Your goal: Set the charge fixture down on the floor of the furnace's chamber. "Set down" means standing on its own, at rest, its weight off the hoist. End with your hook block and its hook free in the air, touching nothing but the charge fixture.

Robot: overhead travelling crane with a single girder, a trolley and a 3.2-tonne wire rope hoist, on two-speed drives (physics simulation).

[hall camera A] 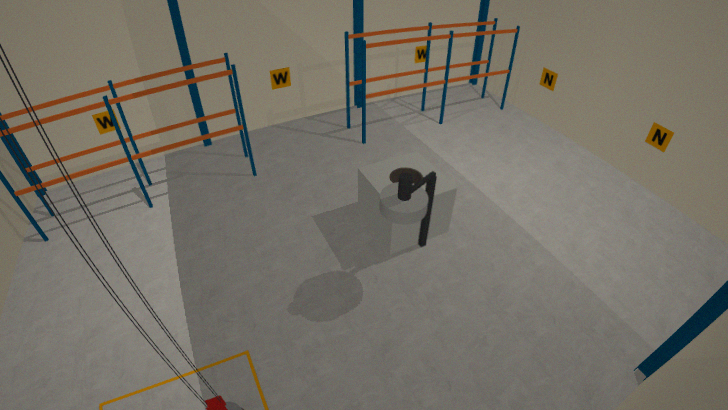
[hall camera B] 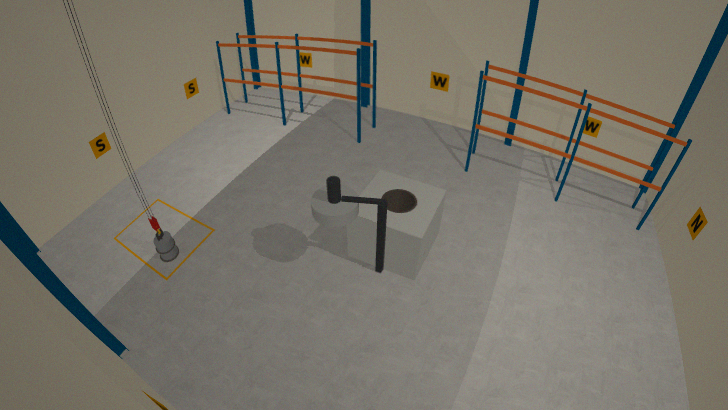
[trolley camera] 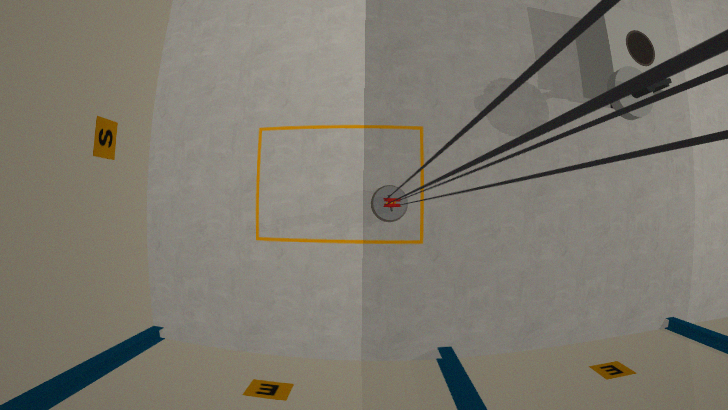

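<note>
The charge fixture (hall camera B: pixel 166 247) (trolley camera: pixel 380 209), a grey round body with a narrower waist, is upright inside the yellow floor outline. Whether it bears on the floor cannot be told. My hook (hall camera B: pixel 158 232) is at its top and appears engaged there, under the red hook block (hall camera A: pixel 216 403) (hall camera B: pixel 154 223) (trolley camera: pixel 391 202). Hall camera A cuts off the hook. The furnace (hall camera A: pixel 442 219) (hall camera B: pixel 402 247) (trolley camera: pixel 616 40) is a pale box with a round dark opening (hall camera A: pixel 395 176) (hall camera B: pixel 399 201) (trolley camera: pixel 640 47) in its top. Its round lid (hall camera A: pixel 402 214) (hall camera B: pixel 333 214) (trolley camera: pixel 626 72) is swung aside, clear of the opening.
A black post (hall camera A: pixel 426 219) (hall camera B: pixel 380 239) with an arm and cylinder stands beside the furnace and carries the lid. The yellow outline (hall camera A: pixel 137 391) (hall camera B: pixel 190 254) (trolley camera: pixel 341 126) lies on the floor. Two racks (hall camera A: pixel 445 81) (hall camera B: pixel 359 96) stand along the W wall.
</note>
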